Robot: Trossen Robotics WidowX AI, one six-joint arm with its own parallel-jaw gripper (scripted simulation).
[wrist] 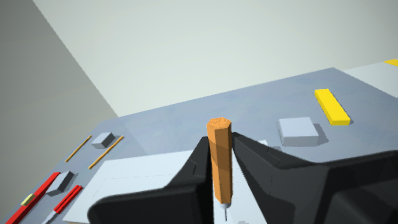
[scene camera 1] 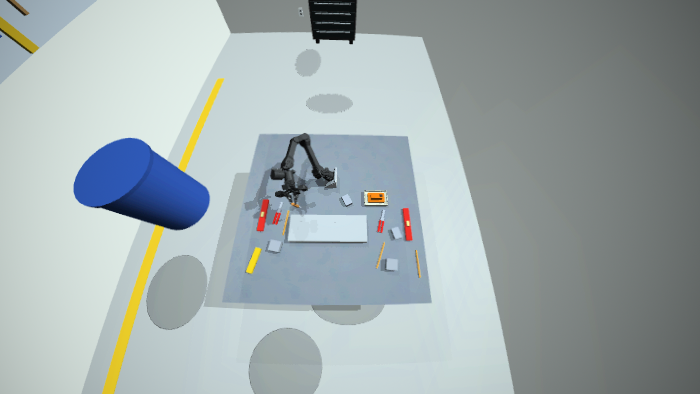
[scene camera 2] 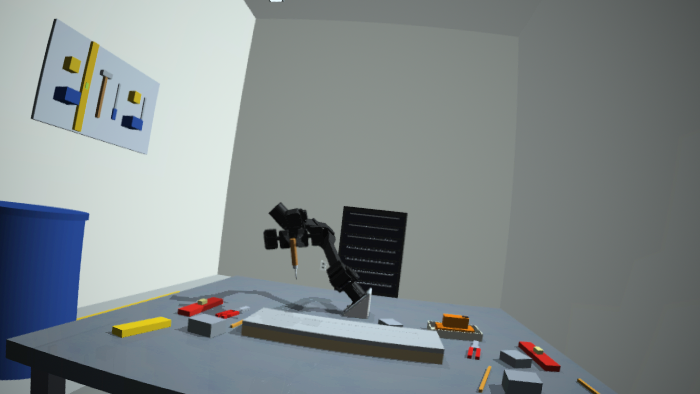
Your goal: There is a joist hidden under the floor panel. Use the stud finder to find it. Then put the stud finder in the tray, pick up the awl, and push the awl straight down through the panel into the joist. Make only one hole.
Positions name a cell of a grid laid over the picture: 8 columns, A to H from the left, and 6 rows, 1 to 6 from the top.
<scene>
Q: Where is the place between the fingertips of the gripper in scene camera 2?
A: D4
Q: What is the gripper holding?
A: An awl.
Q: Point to an awl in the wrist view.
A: E4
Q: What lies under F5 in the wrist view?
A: The gripper.
</scene>
